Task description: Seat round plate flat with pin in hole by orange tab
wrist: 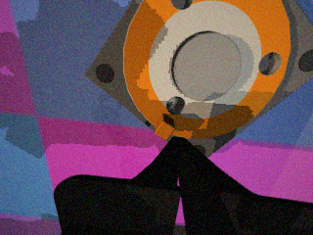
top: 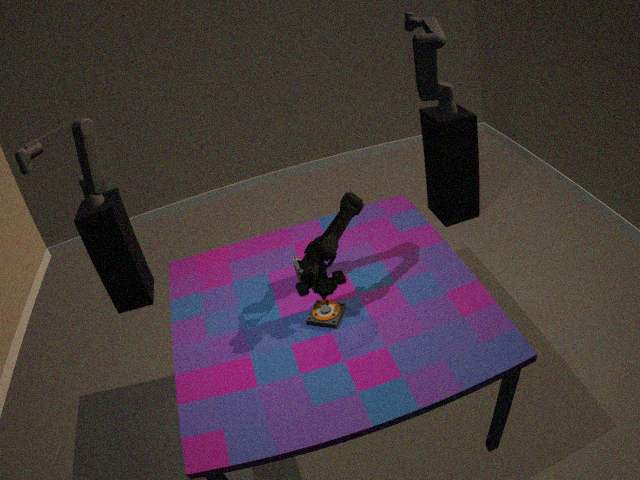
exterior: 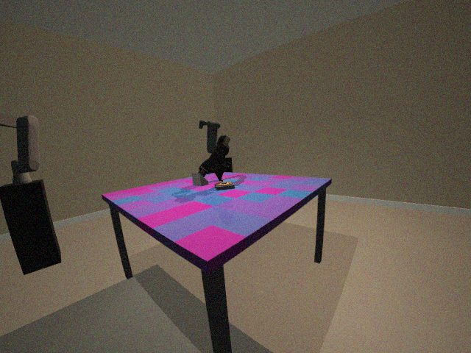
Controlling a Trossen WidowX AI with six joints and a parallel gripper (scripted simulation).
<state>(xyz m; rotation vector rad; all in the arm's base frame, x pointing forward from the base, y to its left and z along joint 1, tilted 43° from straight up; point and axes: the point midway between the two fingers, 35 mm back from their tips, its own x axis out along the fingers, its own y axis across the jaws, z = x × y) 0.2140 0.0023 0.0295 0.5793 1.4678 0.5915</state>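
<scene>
The square grey base is 5 cm ahead of my gripper tip, 2 cm below it and 1 cm to the right of it.
</scene>
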